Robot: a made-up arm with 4 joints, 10 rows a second.
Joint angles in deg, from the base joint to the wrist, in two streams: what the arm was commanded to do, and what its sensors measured. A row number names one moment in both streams.
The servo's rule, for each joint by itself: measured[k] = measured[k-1] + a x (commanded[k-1-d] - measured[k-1]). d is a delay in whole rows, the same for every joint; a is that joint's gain. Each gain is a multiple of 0.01, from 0.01 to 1. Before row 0 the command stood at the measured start. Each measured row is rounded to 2 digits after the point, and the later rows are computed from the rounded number. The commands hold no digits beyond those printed.
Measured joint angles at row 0:
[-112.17 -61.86 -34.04 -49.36]
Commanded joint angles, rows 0 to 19:
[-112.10 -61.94 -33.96 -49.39]
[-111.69 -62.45 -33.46 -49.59]
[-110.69 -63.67 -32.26 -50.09]
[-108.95 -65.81 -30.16 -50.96]
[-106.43 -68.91 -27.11 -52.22]
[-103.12 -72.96 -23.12 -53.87]
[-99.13 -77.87 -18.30 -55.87]
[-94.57 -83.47 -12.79 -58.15]
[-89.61 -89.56 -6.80 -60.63]
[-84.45 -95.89 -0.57 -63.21]
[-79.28 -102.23 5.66 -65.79]
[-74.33 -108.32 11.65 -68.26]
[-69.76 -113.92 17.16 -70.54]
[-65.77 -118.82 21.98 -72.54]
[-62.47 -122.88 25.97 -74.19]
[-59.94 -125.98 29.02 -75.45]
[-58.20 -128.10 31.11 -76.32]
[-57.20 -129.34 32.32 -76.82]
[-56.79 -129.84 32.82 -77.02]
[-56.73 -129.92 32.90 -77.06]
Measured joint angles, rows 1 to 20:
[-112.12 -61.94 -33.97 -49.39]
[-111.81 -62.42 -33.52 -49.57]
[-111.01 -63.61 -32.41 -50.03]
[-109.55 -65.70 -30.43 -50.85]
[-107.33 -68.75 -27.51 -52.06]
[-104.34 -72.75 -23.65 -53.65]
[-100.64 -77.61 -18.94 -55.60]
[-96.33 -83.18 -13.53 -57.84]
[-91.56 -89.24 -7.61 -60.30]
[-86.51 -95.56 -1.41 -62.86]
[-81.38 -101.90 4.81 -65.44]
[-76.37 -108.00 10.83 -67.92]
[-71.68 -113.62 16.40 -70.23]
[-67.48 -118.56 21.31 -72.26]
[-63.92 -122.66 25.41 -73.96]
[-61.09 -125.81 28.59 -75.27]
[-59.04 -127.99 30.81 -76.19]
[-57.73 -129.27 32.14 -76.74]
[-57.06 -129.81 32.74 -76.99]
[-56.83 -129.91 32.88 -77.05]
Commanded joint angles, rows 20 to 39:
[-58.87 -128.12 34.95 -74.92]
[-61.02 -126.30 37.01 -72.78]
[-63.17 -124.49 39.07 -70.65]
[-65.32 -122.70 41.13 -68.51]
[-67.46 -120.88 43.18 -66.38]
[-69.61 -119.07 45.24 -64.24]
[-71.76 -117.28 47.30 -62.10]
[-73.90 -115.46 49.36 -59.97]
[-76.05 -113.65 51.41 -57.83]
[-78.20 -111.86 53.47 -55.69]
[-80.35 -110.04 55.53 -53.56]
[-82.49 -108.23 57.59 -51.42]
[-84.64 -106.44 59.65 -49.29]
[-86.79 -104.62 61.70 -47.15]
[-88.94 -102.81 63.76 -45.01]
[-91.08 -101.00 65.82 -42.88]
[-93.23 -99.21 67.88 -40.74]
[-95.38 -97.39 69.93 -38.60]
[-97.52 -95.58 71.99 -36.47]
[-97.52 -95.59 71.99 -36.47]
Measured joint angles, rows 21 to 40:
[-58.28 -128.21 34.70 -75.18]
[-60.23 -126.40 36.73 -73.07]
[-62.32 -124.59 38.79 -70.94]
[-64.45 -122.79 40.85 -68.80]
[-66.59 -120.98 42.90 -66.67]
[-68.73 -119.17 44.96 -64.53]
[-70.88 -117.37 47.02 -62.39]
[-73.02 -115.56 49.08 -60.26]
[-75.17 -113.75 51.13 -58.12]
[-77.32 -111.95 53.19 -55.98]
[-79.47 -110.14 55.25 -53.85]
[-81.61 -108.33 57.31 -51.71]
[-83.76 -106.53 59.37 -49.58]
[-85.91 -104.72 61.42 -47.44]
[-88.06 -102.91 63.48 -45.30]
[-90.20 -101.10 65.54 -43.17]
[-92.35 -99.30 67.60 -41.03]
[-94.50 -97.49 69.65 -38.89]
[-96.64 -95.68 71.71 -36.76]
[-97.26 -95.59 71.96 -36.50]

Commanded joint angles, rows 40 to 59:
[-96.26 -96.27 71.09 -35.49]
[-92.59 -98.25 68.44 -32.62]
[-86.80 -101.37 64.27 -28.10]
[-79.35 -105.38 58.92 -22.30]
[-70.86 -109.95 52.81 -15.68]
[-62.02 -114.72 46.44 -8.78]
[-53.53 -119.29 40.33 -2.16]
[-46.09 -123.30 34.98 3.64]
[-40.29 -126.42 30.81 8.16]
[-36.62 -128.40 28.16 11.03]
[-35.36 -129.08 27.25 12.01]
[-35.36 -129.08 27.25 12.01]
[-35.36 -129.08 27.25 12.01]
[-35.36 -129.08 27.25 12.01]
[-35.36 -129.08 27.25 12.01]
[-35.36 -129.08 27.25 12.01]
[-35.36 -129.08 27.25 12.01]
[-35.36 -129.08 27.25 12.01]
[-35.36 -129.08 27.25 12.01]
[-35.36 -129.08 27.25 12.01]
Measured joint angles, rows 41 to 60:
[-96.55 -96.24 71.19 -35.61]
[-93.74 -98.15 68.77 -32.98]
[-88.81 -101.21 64.81 -28.69]
[-82.09 -105.17 59.63 -23.07]
[-74.12 -109.71 53.63 -16.57]
[-65.53 -114.47 47.30 -9.71]
[-57.01 -119.05 41.17 -3.07]
[-49.26 -123.09 35.72 2.83]
[-42.89 -126.25 31.40 7.52]
[-38.44 -128.29 28.55 10.61]
[-36.25 -129.04 27.41 11.84]
[-35.62 -129.08 27.27 11.99]
[-35.44 -129.08 27.25 12.01]
[-35.38 -129.08 27.25 12.01]
[-35.37 -129.08 27.25 12.01]
[-35.36 -129.08 27.25 12.01]
[-35.36 -129.08 27.25 12.01]
[-35.36 -129.08 27.25 12.01]
[-35.36 -129.08 27.25 12.01]
[-35.36 -129.08 27.25 12.01]

